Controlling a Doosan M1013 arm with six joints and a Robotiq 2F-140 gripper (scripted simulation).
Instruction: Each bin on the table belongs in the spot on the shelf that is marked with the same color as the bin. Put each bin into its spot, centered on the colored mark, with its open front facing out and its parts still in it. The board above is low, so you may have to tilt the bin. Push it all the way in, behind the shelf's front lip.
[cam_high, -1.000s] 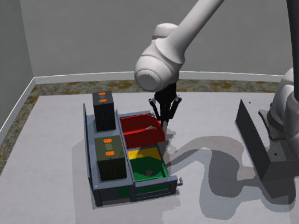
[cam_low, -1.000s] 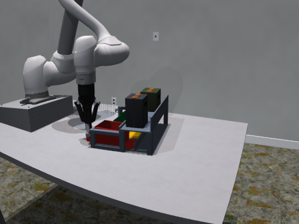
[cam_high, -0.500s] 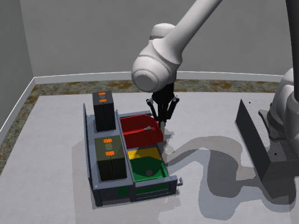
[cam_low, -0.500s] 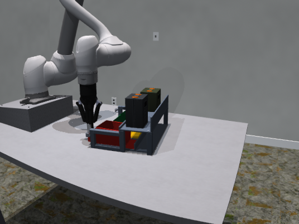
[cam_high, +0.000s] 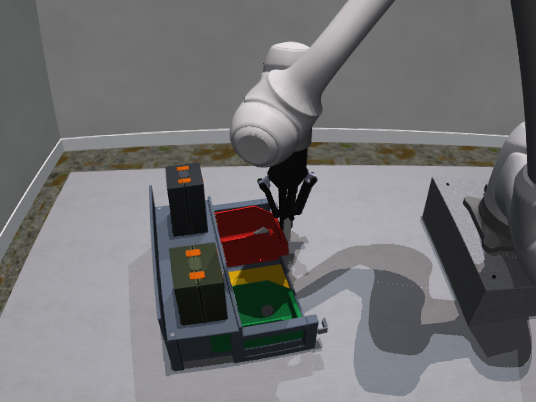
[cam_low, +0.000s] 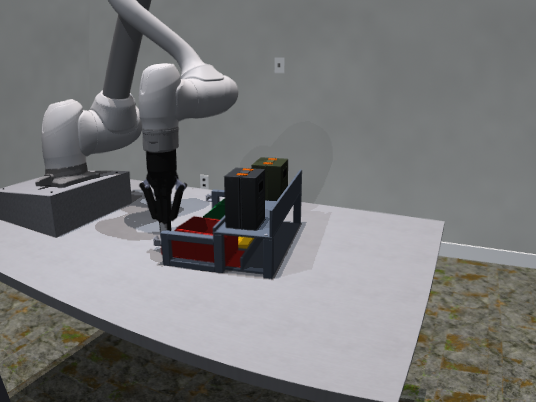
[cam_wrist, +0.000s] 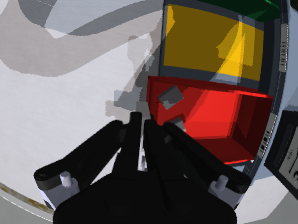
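The red bin is 90 mm ahead of my hand and 20 mm to the left of it. The rest, counted from my hand: green bin (60 mm ahead, 250 mm to the left, 10 mm below).
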